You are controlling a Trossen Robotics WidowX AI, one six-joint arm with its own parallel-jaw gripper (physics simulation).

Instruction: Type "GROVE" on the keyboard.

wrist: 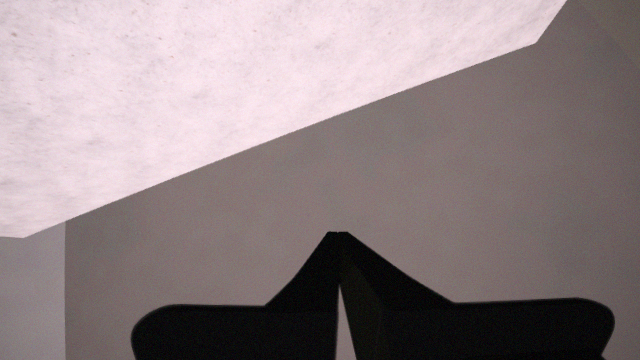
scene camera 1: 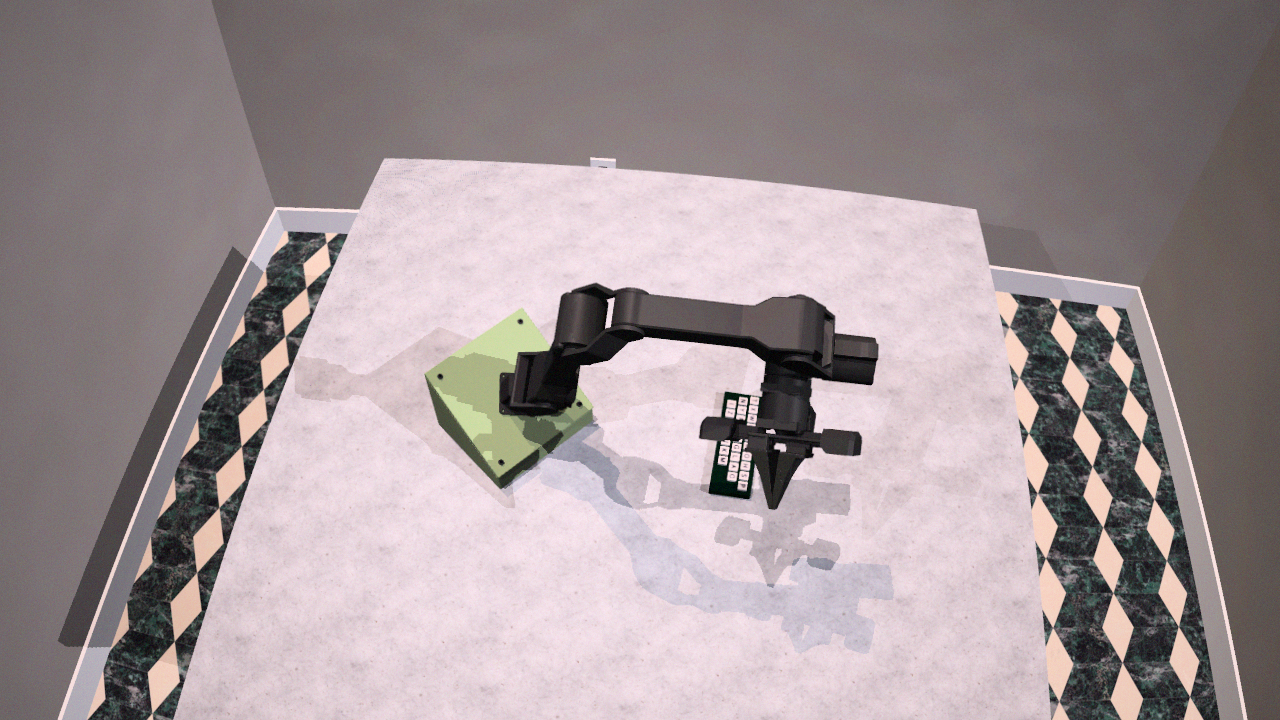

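Pixels of known places: gripper, fingertip midpoint: (wrist: 336, 241) (scene camera 1: 772, 509); arm's base, link origin: (scene camera 1: 519, 394).
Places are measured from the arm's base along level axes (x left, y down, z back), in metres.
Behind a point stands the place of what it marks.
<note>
A small dark green keyboard (scene camera 1: 716, 484) @(z -0.278, x -0.166, y 0.070 m) with white lettered keys lies on the table in the scene view, its long side running up and down the picture. The arm and gripper cover its right side and part of its middle. My gripper (scene camera 1: 772, 506) @(z -0.280, x -0.362, y -0.201 m) (wrist: 336, 241) @(z -0.280, x -0.362, y -0.201 m) is shut with its fingertips together and nothing between them. In the scene view the fingertips show just right of the keyboard's lower end, apart from their shadow on the table. The keyboard does not show in the wrist view.
The pale table (scene camera 1: 358, 582) @(z 0.286, x -0.253, y 0.081 m) (wrist: 200, 75) @(z -0.117, x -0.473, y 0.082 m) carries a light green block (scene camera 1: 465, 367) @(z 0.078, x 0.033, y -0.042 m) under the arm's base, left of the keyboard. The black arm (scene camera 1: 698, 317) @(z -0.208, x -0.218, y -0.391 m) reaches from it above the table. The table's far edge and grey walls show in the scene view.
</note>
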